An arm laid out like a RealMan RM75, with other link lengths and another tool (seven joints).
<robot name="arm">
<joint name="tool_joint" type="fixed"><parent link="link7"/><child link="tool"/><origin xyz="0.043 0.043 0.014" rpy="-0.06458 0 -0.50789"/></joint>
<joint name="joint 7" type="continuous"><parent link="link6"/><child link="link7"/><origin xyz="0 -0.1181 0" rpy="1.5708 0 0"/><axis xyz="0 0 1"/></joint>
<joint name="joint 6" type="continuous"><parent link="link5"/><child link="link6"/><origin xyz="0 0 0" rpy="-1.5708 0 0"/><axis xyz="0 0 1"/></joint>
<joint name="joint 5" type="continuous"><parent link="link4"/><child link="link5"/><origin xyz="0 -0.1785 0" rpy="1.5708 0 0"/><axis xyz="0 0 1"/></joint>
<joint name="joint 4" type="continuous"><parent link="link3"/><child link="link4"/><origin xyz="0 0 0" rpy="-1.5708 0 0"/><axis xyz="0 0 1"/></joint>
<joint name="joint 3" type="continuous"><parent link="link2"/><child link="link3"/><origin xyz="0 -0.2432 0" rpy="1.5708 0 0"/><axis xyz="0 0 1"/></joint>
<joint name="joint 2" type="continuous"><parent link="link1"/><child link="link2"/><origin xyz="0 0 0" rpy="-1.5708 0 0"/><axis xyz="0 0 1"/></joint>
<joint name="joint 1" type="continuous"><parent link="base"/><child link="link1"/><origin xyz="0 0 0.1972"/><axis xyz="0 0 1"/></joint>
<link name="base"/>
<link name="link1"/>
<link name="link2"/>
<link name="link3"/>
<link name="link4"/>
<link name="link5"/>
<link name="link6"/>
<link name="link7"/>
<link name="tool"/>
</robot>
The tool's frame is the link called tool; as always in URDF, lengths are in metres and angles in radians. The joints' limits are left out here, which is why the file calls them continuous.
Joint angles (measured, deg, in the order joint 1, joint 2, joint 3, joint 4, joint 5, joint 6, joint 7), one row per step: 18.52 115.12 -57.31 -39.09 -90.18 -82.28 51.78; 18.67 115.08 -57.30 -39.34 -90.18 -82.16 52.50; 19.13 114.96 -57.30 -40.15 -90.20 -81.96 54.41; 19.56 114.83 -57.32 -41.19 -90.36 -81.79 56.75; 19.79 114.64 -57.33 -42.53 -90.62 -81.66 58.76; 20.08 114.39 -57.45 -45.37 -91.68 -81.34 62.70; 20.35 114.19 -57.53 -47.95 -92.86 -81.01 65.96; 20.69 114.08 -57.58 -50.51 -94.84 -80.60 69.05; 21.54 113.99 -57.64 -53.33 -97.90 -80.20 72.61; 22.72 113.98 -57.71 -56.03 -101.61 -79.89 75.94; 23.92 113.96 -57.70 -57.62 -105.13 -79.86 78.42; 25.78 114.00 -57.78 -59.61 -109.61 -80.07 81.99
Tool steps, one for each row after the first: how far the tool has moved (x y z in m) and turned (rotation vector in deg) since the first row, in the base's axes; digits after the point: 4 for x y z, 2 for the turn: -0.0012 0.0012 0.0008 -0.08 0.16 -0.29; -0.0049 0.0047 0.0033 -0.32 0.57 -0.79; -0.0089 0.0079 0.0062 -0.74 0.99 -1.44; -0.0120 0.0109 0.0100 -0.90 1.02 -1.80; -0.0172 0.0153 0.0166 -1.46 0.60 -2.55; -0.0216 0.0191 0.0223 -1.80 -0.12 -3.08; -0.0247 0.0225 0.0271 -2.30 -1.56 -3.63; -0.0288 0.0272 0.0320 -3.09 -3.84 -4.09; -0.0331 0.0326 0.0362 -3.88 -6.75 -4.34; -0.0353 0.0366 0.0389 -4.80 -9.44 -4.72; -0.0406 0.0422 0.0420 -6.03 -12.68 -5.26
